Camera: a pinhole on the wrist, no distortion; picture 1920 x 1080 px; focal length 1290.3 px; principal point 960.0 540.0 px. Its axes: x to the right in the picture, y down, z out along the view. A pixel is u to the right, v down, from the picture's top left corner.
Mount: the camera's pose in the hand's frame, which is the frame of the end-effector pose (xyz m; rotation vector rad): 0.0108 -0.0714 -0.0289 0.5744 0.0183 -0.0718
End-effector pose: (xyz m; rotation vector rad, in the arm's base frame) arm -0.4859 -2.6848 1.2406 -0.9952 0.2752 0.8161
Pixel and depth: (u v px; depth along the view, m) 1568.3 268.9 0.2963
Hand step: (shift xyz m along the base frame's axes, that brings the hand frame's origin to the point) 0.2822 0.1361 0.2037
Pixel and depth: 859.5 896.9 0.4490
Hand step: 0.0774 0.2779 0.3666
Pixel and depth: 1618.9 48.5 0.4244
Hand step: 0.4350 0.1667 0.2929
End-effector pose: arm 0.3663 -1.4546 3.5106 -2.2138 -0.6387 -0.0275
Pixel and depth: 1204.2 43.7 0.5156
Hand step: -0.2118 0.5342 0.1958
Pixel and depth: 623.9 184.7 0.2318
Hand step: -0.1846 0.2057 0.0734
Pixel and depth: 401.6 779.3 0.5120
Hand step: -0.3806 0.3808 -0.1728
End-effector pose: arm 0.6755 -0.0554 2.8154 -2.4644 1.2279 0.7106
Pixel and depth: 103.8 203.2 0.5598
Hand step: 0.0799 0.7004 -0.0879
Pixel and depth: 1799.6 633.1 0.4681
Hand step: 0.3069 0.1519 -0.4694
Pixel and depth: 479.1 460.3 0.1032
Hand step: 0.0740 0.1217 -0.0252
